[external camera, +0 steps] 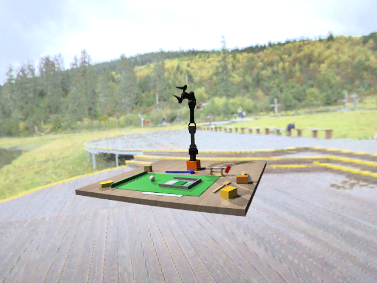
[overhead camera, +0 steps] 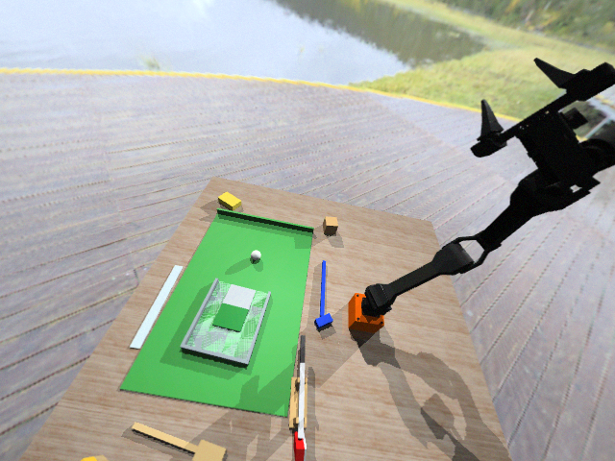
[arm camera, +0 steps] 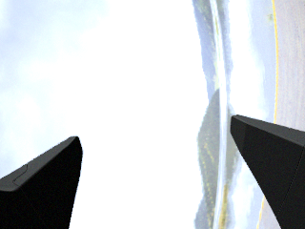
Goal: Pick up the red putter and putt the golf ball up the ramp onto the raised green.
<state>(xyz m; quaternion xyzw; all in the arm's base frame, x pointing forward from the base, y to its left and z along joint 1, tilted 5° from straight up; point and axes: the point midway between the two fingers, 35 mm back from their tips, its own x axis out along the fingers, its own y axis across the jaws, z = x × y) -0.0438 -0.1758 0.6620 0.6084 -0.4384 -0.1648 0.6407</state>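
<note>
Right now my gripper tip is 200 mm short of the red putter, 440 mm to the right of it and 720 mm above it. Also, from my gripper tip: tan block 170 mm ahead, 270 mm to the right, 750 mm below; white golf ball 480 mm ahead, 750 mm below; blue putter 170 mm ahead, 100 mm to the left, 760 mm below.
</note>
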